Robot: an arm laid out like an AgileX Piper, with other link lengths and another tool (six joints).
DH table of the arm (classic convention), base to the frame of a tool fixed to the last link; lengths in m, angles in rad. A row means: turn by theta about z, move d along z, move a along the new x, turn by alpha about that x. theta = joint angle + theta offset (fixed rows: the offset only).
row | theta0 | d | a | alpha
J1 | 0 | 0.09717 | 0 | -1.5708
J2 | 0.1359 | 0 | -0.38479 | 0
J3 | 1.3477 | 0 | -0.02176 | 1.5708
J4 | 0 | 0.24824 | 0 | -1.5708
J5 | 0 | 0 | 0 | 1.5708
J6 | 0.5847 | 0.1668 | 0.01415 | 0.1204
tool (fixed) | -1.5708 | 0.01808 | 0 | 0
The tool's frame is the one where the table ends.
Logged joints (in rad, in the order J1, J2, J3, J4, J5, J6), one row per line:
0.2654 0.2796 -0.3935 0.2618 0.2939 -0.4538
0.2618 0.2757 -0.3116 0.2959 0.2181 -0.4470
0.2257 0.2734 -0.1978 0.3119 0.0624 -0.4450
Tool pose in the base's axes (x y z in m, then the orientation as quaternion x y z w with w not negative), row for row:
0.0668 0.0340 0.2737 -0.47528 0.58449 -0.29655 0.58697
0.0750 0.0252 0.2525 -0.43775 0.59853 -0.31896 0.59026
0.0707 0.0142 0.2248 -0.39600 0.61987 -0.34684 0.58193
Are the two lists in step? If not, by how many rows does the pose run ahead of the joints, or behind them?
The pose runs 1 row ahead of the joints: the pose in row i belongs to the joints in row i + 1.
